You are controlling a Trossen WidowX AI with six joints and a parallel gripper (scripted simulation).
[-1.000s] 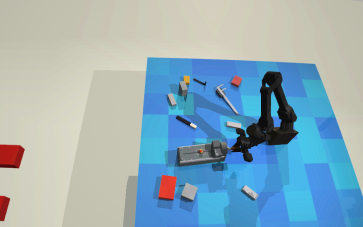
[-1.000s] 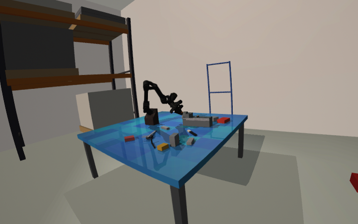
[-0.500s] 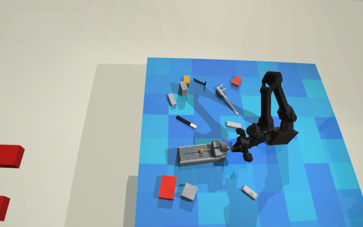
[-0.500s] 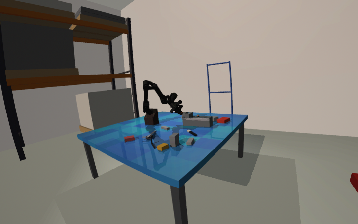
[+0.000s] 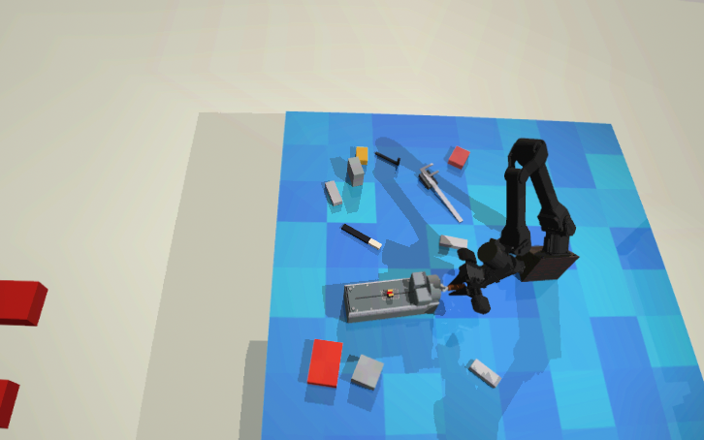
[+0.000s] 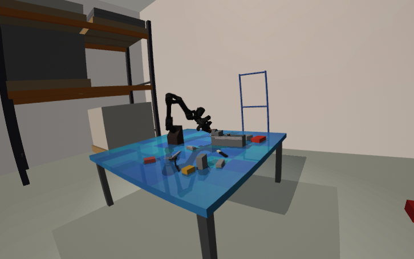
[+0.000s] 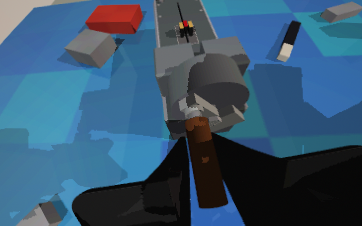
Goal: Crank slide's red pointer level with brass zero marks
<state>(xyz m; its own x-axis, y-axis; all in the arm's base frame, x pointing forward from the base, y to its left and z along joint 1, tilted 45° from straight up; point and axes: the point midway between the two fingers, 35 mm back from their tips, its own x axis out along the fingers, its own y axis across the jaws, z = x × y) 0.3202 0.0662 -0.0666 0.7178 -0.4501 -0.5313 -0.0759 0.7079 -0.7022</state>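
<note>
The brown crank handle lies 20 mm behind my gripper tip and 20 mm above it. The rest, counted from my gripper tip: red block: 540 mm to the right, 150 mm behind, 80 mm below; red pointer: 170 mm ahead, 10 mm below; black key: 540 mm to the right, 90 mm ahead, 80 mm below.
</note>
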